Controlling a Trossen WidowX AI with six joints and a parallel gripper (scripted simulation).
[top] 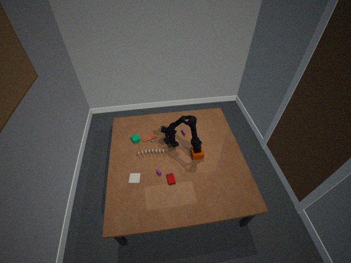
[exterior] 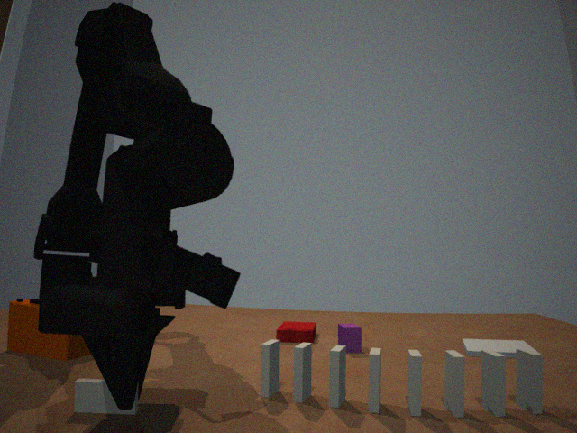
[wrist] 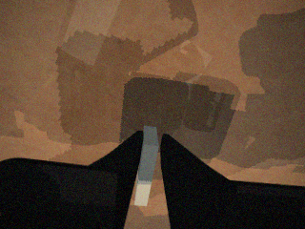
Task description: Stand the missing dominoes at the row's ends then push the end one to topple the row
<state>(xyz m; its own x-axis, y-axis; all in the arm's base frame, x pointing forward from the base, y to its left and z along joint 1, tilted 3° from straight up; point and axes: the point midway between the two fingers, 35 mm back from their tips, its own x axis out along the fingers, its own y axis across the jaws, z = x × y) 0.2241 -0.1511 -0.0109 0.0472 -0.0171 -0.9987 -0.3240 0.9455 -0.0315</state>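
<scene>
My gripper tip is 30 mm past the teal cube, 140 mm to the left of it and 10 mm below it. Also, from my gripper tip: small grey piece (190 mm ahead, 80 mm to the right); then orange slab (220 mm ahead, 140 mm to the right); then purple cube (160 mm ahead, 300 mm to the left, 10 mm above).
</scene>
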